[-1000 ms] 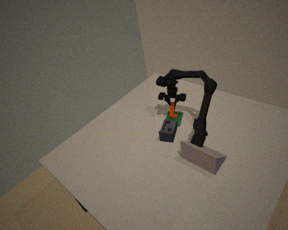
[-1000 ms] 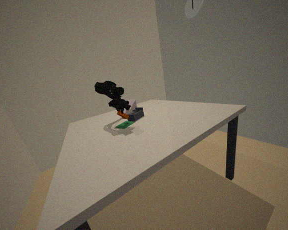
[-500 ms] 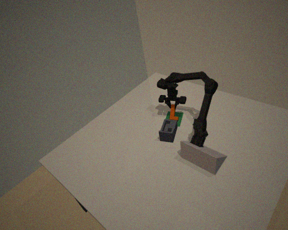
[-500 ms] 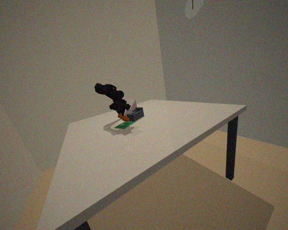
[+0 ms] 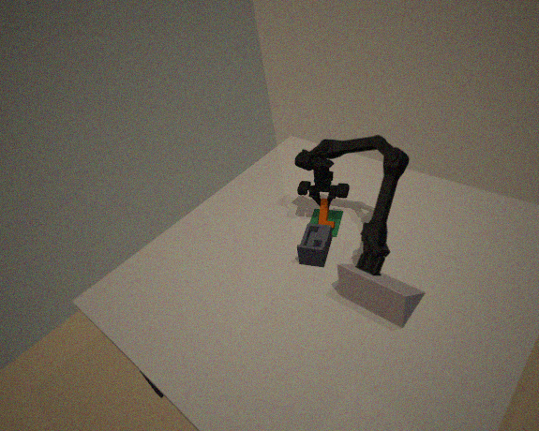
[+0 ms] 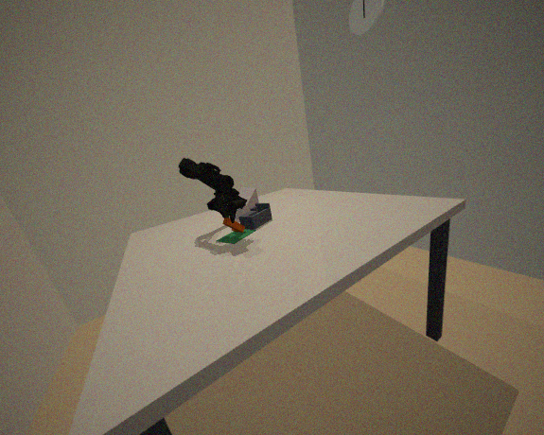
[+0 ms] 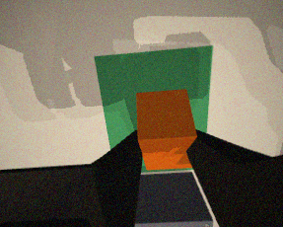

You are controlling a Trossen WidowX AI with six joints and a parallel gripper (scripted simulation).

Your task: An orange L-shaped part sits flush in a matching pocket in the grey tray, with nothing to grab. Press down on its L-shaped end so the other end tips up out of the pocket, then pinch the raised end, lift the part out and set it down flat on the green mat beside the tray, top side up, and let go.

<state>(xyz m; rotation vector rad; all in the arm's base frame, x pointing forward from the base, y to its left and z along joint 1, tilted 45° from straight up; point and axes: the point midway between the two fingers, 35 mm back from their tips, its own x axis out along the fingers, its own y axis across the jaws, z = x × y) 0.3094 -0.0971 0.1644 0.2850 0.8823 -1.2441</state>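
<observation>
Now: gripper tip 3 cm past the orange L-shaped part, 3 cm above it and 2 cm to the right of it. Round my gripper tip: green mat (8 cm below, 2 cm to the left, 1 cm behind).
</observation>
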